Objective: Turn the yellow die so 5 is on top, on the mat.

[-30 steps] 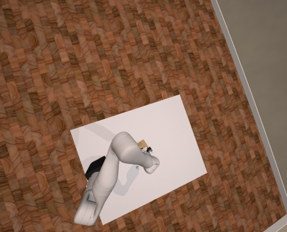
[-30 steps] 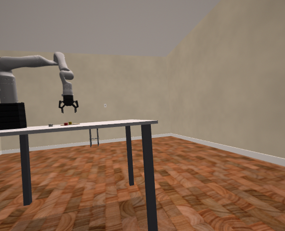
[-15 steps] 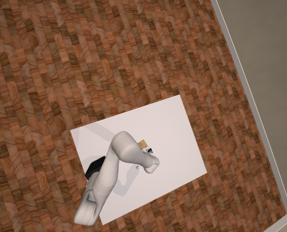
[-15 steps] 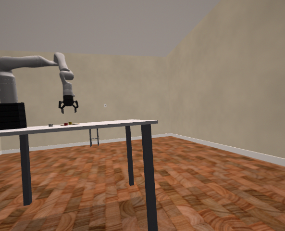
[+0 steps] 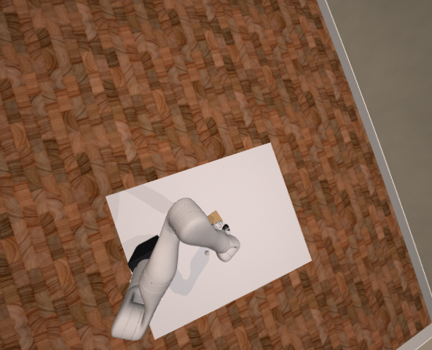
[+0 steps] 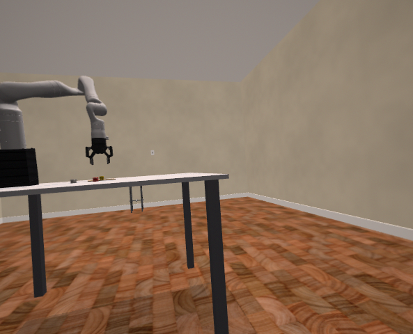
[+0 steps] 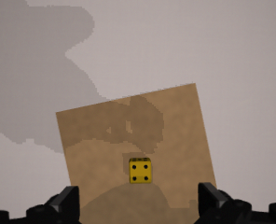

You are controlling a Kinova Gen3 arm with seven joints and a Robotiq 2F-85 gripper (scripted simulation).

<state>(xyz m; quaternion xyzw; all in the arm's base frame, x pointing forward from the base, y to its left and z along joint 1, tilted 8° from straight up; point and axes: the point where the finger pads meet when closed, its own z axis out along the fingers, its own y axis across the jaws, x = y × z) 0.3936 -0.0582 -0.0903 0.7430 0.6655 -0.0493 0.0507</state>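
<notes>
The yellow die is 9 cm below my hand. From my hand the other things lie so: white die 13 cm to the right, 12 cm behind, 9 cm below; tan mat 10 cm below; red die 14 cm to the right, 9 cm below, 2 cm behind.
</notes>
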